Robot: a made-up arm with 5 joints.
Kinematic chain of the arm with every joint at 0, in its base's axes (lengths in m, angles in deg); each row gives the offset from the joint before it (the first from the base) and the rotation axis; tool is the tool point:
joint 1: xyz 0 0 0.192 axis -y
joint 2: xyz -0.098 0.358 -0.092 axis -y
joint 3: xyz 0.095 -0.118 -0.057 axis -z
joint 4: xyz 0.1 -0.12 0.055 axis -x
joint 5: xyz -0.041 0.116 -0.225 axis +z
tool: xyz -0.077 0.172 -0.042
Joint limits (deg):
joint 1: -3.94..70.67
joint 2: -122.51..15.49
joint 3: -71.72..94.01
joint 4: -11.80..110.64
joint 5: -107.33..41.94
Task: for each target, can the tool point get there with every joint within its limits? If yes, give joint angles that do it. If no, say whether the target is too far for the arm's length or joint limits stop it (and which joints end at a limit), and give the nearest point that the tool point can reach.
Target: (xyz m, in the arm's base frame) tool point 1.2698 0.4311 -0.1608
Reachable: no: too far | nearest point 0.6499 0.2812 -0.0436 | short by 0.648 m
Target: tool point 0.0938 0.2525 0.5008
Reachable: no: joint limits stop it (at a limit: joint 1, joint 2, joint 4) | nearest point 0.0339 0.2507 0.4504 | short by 0.078 m
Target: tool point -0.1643 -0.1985 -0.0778
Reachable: yes | joints 27.06 -39.67 50.09 99.78 -83.41
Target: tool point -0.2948 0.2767 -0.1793
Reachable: yes | joints 7.94 -50.37 -40.41 16.69 4.03
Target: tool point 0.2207 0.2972 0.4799
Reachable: no: joint limits stop it (at a limit: joint 1, joint 2, joint 4) | nearest point 0.2846 0.2848 0.4048 | short by 0.099 m
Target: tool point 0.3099 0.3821 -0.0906
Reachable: yes | joints 50.09 -10.67 4.15 7.57 -16.44
